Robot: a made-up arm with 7 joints.
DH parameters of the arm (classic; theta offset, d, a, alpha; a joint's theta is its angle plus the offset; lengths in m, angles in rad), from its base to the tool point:
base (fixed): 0 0.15 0 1.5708
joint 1: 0 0.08 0.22 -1.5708
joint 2: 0 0.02 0.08 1.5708
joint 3: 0 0.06 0 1.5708
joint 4: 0 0.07 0.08 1.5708
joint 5: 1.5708 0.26 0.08 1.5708
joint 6: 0 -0.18 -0.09 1.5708
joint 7: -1.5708 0 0.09 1.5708
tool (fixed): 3.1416 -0.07 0 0
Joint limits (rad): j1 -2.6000..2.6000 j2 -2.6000..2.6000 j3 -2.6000..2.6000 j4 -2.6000..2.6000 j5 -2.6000..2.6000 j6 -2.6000..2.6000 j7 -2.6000..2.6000
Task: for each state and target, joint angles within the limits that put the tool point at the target. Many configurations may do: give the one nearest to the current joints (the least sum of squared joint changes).
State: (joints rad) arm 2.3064 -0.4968 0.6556 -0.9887 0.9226 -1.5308 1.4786
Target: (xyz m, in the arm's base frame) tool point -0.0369 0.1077 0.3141
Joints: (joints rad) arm 2.2113 -0.5265 0.1800 -0.8320 1.0372 -1.5191 2.0988
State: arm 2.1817 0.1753 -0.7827 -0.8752 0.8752 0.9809 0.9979
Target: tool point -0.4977 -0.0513 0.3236
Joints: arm 2.2382 0.1834 -1.6952 -1.1502 1.2648 1.0094 0.5600
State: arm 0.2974 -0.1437 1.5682 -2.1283 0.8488 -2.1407 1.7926
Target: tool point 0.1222 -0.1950 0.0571
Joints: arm 0.4785 -0.4828 0.8908 -1.9198 1.2597 -2.1448 1.4036
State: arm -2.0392 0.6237 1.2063 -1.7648 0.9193 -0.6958 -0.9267
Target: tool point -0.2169 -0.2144 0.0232
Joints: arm -1.4038 0.5597 1.3410 -1.3997 1.0590 -0.4011 -0.9120
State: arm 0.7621 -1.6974 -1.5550 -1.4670 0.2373 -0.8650 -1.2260
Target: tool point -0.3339 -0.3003 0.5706
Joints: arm 1.2619 -1.2743 -1.9392 -1.0418 0.3180 -1.2264 -1.5334
